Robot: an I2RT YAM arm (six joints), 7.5 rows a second.
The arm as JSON. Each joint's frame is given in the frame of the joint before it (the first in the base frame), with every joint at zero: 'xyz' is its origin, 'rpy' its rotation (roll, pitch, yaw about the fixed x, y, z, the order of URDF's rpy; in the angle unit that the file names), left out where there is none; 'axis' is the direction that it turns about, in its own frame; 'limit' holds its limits. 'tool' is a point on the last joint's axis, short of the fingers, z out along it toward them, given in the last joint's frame.
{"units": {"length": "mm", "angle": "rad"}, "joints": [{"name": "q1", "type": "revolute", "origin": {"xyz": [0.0, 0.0, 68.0]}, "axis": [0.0, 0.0, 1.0], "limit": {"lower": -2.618, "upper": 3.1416}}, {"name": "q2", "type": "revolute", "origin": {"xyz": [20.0, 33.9, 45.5]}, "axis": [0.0, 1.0, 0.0], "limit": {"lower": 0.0, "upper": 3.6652}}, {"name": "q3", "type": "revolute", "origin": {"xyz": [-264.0, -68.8, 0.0]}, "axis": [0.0, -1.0, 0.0], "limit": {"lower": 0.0, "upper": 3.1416}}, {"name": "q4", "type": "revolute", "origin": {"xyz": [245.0, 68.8, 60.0]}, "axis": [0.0, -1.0, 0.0], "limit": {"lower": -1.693, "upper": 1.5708}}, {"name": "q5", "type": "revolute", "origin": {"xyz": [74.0, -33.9, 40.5]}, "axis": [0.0, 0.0, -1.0], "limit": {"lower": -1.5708, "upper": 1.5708}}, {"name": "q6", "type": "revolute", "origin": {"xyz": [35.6, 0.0, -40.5]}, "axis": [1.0, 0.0, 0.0], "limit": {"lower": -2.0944, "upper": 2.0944}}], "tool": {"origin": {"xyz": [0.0, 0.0, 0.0], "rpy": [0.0, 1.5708, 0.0]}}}
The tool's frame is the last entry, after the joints.
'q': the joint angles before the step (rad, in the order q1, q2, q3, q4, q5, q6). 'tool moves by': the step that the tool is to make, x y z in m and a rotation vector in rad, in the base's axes. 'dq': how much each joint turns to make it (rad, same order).
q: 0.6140 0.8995 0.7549 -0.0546 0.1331 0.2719
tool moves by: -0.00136 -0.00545 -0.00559 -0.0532 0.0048 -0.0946
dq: -0.0008 -0.0141 -0.0145 -0.0305 0.1004 -0.0201
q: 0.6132 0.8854 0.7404 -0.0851 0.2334 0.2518
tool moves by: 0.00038 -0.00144 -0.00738 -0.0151 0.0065 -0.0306
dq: -0.0017 -0.0019 -0.0245 0.0091 0.0301 -0.0016
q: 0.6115 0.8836 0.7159 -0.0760 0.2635 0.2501
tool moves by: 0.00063 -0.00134 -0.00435 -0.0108 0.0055 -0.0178
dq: -0.0047 -0.0001 -0.0133 0.0031 0.0141 -0.0024
